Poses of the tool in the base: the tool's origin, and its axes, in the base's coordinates. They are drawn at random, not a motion.
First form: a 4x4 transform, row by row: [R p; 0 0 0 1], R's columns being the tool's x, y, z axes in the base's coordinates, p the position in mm. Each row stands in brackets.
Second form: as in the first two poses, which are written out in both.
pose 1, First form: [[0.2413 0.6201 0.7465 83.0], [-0.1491 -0.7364 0.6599 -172.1], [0.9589 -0.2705 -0.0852 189.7], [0 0 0 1]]
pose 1, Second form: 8.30 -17.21 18.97 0.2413 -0.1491 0.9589 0.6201 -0.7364 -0.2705
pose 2, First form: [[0.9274 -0.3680 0.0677 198.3], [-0.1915 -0.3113 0.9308 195.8], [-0.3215 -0.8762 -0.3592 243.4], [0 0 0 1]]
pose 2, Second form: 19.83 19.58 24.34 0.9274 -0.1915 -0.3215 -0.3680 -0.3113 -0.8762
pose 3, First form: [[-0.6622 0.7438 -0.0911 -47.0], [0.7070 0.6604 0.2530 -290.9], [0.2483 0.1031 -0.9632 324.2], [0 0 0 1]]
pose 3, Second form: -4.70 -29.09 32.42 -0.6622 0.7070 0.2483 0.7438 0.6604 0.1031
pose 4, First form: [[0.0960 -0.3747 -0.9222 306.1], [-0.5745 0.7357 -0.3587 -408.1], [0.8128 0.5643 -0.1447 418.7], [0 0 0 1]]
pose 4, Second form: 30.61 -40.81 41.87 0.0960 -0.5745 0.8128 -0.3747 0.7357 0.5643
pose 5, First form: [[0.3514 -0.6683 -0.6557 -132.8], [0.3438 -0.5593 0.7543 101.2], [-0.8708 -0.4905 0.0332 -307.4], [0 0 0 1]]
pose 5, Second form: -13.28 10.12 -30.74 0.3514 0.3438 -0.8708 -0.6683 -0.5593 -0.4905
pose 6, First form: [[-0.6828 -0.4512 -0.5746 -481.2], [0.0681 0.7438 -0.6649 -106.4], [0.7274 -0.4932 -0.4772 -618.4], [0 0 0 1]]
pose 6, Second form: -48.12 -10.64 -61.84 -0.6828 0.0681 0.7274 -0.4512 0.7438 -0.4932
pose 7, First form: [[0.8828 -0.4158 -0.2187 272.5], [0.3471 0.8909 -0.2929 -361.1], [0.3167 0.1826 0.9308 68.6], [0 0 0 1]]
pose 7, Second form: 27.25 -36.11 6.86 0.8828 0.3471 0.3167 -0.4158 0.8909 0.1826
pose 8, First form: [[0.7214 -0.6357 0.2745 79.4], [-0.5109 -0.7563 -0.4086 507.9], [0.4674 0.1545 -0.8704 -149.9], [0 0 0 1]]
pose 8, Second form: 7.94 50.79 -14.99 0.7214 -0.5109 0.4674 -0.6357 -0.7563 0.1545
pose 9, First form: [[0.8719 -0.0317 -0.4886 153.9], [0.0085 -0.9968 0.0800 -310.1], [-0.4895 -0.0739 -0.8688 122.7], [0 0 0 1]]
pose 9, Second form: 15.39 -31.01 12.27 0.8719 0.0085 -0.4895 -0.0317 -0.9968 -0.0739
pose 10, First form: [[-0.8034 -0.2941 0.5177 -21.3], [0.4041 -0.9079 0.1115 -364.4], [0.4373 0.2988 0.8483 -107.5], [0 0 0 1]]
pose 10, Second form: -2.13 -36.44 -10.75 -0.8034 0.4041 0.4373 -0.2941 -0.9079 0.2988
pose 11, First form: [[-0.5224 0.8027 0.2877 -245.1], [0.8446 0.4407 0.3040 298.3], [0.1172 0.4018 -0.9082 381.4], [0 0 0 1]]
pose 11, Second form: -24.51 29.83 38.14 -0.5224 0.8446 0.1172 0.8027 0.4407 0.4018
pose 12, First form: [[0.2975 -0.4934 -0.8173 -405.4], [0.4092 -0.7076 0.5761 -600.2], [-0.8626 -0.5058 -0.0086 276.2], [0 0 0 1]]
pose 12, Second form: -40.54 -60.02 27.62 0.2975 0.4092 -0.8626 -0.4934 -0.7076 -0.5058
